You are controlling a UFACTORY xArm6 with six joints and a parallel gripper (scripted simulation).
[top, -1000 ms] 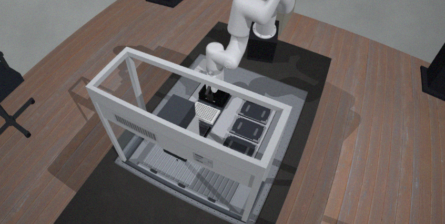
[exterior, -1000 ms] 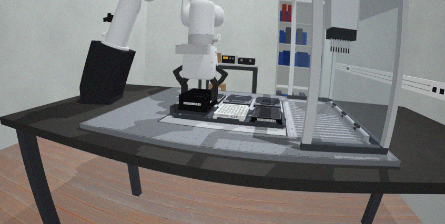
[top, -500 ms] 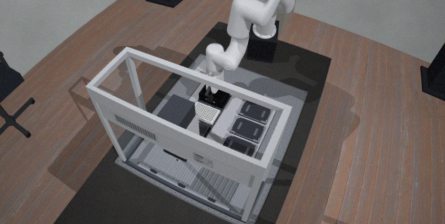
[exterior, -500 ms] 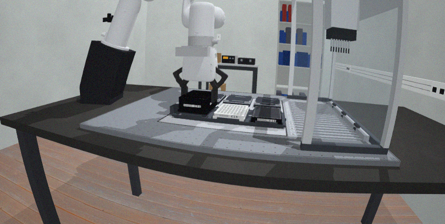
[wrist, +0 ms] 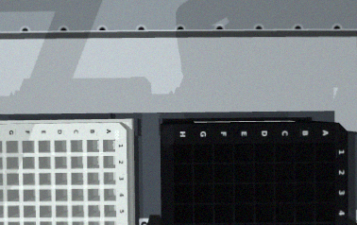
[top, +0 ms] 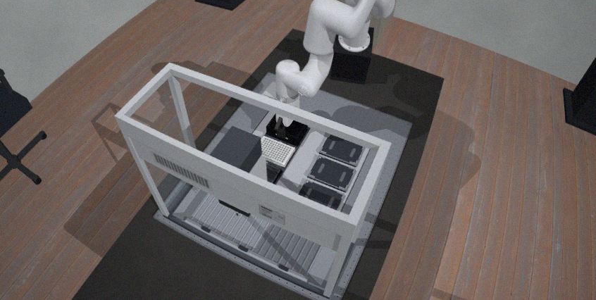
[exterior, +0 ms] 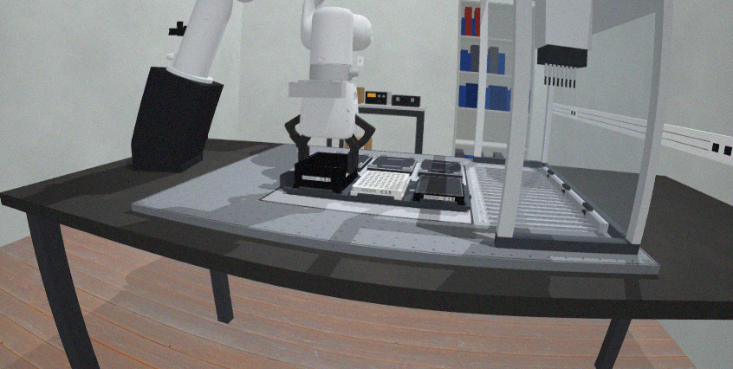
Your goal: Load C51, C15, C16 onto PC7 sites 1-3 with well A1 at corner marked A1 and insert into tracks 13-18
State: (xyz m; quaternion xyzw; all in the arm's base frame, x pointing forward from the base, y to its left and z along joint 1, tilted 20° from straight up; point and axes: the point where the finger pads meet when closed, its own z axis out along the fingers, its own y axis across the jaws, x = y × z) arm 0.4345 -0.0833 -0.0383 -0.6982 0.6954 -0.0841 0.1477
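My hand is 90 mm short of the apron, 90 mm to the right of it and 40 mm above it. Round my hand: dark carrier PC7: 100 mm ahead, 30 mm below; white 96-well plate C15: 100 mm ahead, 30 mm below; nest S1: 20 mm behind, 210 mm to the left, 40 mm below.
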